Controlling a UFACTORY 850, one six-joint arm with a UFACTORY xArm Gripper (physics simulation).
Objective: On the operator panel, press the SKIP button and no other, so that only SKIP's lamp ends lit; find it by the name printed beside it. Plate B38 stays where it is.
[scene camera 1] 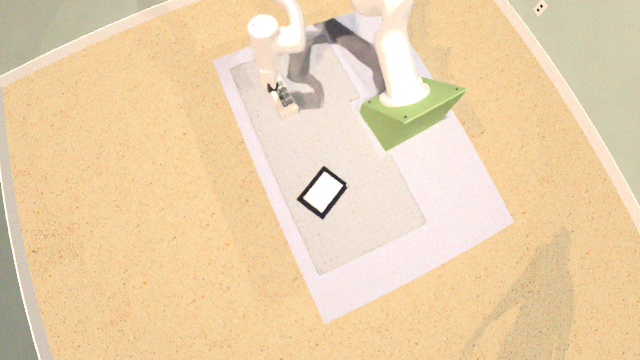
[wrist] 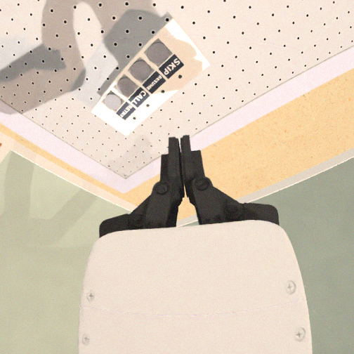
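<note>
The operator panel (scene camera 1: 289, 114) (wrist: 195, 56) is a small white box lying on the perforated board. In the wrist view it has a row of round grey buttons with dark name labels. The SKIP button (wrist: 158, 51) is at the upper right end, beside the SKIP label (wrist: 171, 66). The RESUME button (wrist: 140, 70), CALL button (wrist: 124, 86) and RETRY button (wrist: 113, 101) follow toward the lower left. I cannot make out a lit lamp. My gripper (scene camera 1: 272, 88) (wrist: 181, 148) is shut and empty, above the board near the panel. No readable B38 marking shows.
A black-bordered white rectangle (scene camera 1: 324, 192) lies on the grey perforated board (scene camera 1: 370, 220) (wrist: 280, 30), away from the panel. The arm's green base (scene camera 1: 417, 127) stands beside the board. The arm's shadow falls across part of the panel and board.
</note>
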